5 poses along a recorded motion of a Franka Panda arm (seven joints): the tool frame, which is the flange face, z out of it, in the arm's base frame.
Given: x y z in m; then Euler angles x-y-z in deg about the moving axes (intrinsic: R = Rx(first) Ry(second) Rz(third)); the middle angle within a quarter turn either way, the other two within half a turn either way.
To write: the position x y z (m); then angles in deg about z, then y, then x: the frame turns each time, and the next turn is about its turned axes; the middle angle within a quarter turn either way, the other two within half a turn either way. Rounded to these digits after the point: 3 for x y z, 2 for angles.
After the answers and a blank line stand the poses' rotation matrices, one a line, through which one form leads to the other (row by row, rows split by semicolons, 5 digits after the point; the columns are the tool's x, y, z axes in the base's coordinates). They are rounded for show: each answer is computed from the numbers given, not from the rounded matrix.
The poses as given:
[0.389, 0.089, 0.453, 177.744, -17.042, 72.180]
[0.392, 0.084, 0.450, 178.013, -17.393, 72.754]
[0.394, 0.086, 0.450, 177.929, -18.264, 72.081]
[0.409, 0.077, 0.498, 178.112, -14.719, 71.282]
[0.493, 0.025, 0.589, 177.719, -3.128, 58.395]
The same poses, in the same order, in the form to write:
[0.389, 0.089, 0.453, -72.96, 2.99, 163.07]
[0.392, 0.084, 0.450, -73.54, 3.18, 162.78]
[0.394, 0.086, 0.450, -72.98, 3.55, 161.96]
[0.409, 0.077, 0.498, -71.89, 2.88, 165.44]
[0.493, 0.025, 0.589, -58.45, -0.31, 176.14]

0.29259 -0.91022 -0.29307; -0.95482 -0.29481 -0.03764; -0.05214 0.29084 -0.95535
0.28292 -0.91137 -0.29892; -0.95754 -0.28640 -0.03309; -0.05546 0.29559 -0.95370
0.29217 -0.90356 -0.31340; -0.95436 -0.29670 -0.03432; -0.06198 0.30912 -0.94900
0.31038 -0.91603 -0.25408; -0.94928 -0.31281 -0.03186; -0.05029 0.25108 -0.96666
0.52328 -0.85041 -0.05457; -0.85214 -0.52180 -0.03974; 0.00532 0.06729 -0.99772

